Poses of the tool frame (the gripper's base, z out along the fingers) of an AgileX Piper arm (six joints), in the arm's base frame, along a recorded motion.
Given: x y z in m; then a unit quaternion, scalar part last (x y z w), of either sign.
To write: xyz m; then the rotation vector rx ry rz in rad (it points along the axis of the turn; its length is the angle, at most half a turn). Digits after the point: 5 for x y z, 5 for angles.
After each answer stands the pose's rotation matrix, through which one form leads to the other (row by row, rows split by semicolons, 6 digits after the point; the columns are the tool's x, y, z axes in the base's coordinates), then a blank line. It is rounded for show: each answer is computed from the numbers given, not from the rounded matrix.
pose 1, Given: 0.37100 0.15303 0.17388 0.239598 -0.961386 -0.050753 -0.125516
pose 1, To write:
0.37100 0.15303 0.17388 -0.69793 2.80045 0.14784
-0.853677 -0.473433 0.217018; -0.447952 0.880034 0.157733; -0.265659 0.037440 -0.963340

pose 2, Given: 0.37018 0.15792 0.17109 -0.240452 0.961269 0.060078 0.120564
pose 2, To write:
0.37018 0.15792 0.17109 -0.70240 2.80804 0.17550
-0.855294 -0.476764 0.202897; -0.447791 0.877147 0.173482; -0.260681 0.057523 -0.963710

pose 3, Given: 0.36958 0.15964 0.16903 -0.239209 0.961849 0.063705 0.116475
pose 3, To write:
0.36958 0.15964 0.16903 -0.70041 2.81634 0.18653
-0.858425 -0.475006 0.193585; -0.445326 0.877441 0.178273; -0.254541 0.066825 -0.964750

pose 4, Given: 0.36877 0.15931 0.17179 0.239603 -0.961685 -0.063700 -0.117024
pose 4, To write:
0.36877 0.15931 0.17179 -0.70135 2.81497 0.18646
-0.857792 -0.475754 0.194555; -0.445936 0.877065 0.178597; -0.255606 0.066440 -0.964495

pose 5, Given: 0.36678 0.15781 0.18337 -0.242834 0.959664 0.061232 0.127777
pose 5, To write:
0.36678 0.15781 0.18337 -0.70645 2.79184 0.17814
-0.849409 -0.481726 0.215508; -0.450430 0.874565 0.179582; -0.274984 0.055467 -0.959847

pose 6, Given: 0.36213 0.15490 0.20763 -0.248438 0.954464 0.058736 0.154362
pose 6, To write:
0.36213 0.15490 0.20763 -0.71202 2.73547 0.16834
-0.828902 -0.492383 0.265481; -0.456117 0.869657 0.188821; -0.323850 0.035424 -0.945445

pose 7, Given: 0.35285 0.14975 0.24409 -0.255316 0.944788 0.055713 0.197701
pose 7, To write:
0.35285 0.14975 0.24409 -0.71458 2.64428 0.15593
-0.791456 -0.504468 0.345122; -0.460410 0.863420 0.206226; -0.402020 0.004321 -0.915621

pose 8, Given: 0.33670 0.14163 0.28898 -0.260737 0.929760 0.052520 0.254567
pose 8, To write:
0.33670 0.14163 0.28898 -0.70823 2.52549 0.14266
-0.734424 -0.511585 0.445985; -0.458106 0.858516 0.230412; -0.500760 -0.035088 -0.864875

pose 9, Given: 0.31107 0.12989 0.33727 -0.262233 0.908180 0.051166 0.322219
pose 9, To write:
0.31107 0.12989 0.33727 -0.68849 2.38441 0.13434
-0.654818 -0.509283 0.558431; -0.443336 0.857232 0.261929; -0.612100 -0.076057 -0.787114

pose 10, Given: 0.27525 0.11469 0.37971 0.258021 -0.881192 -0.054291 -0.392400
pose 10, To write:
0.27525 0.11469 0.37971 -0.65505 2.23711 0.13783
-0.558895 -0.497340 0.663543; -0.412125 0.860955 0.298177; -0.719576 -0.106813 -0.686149

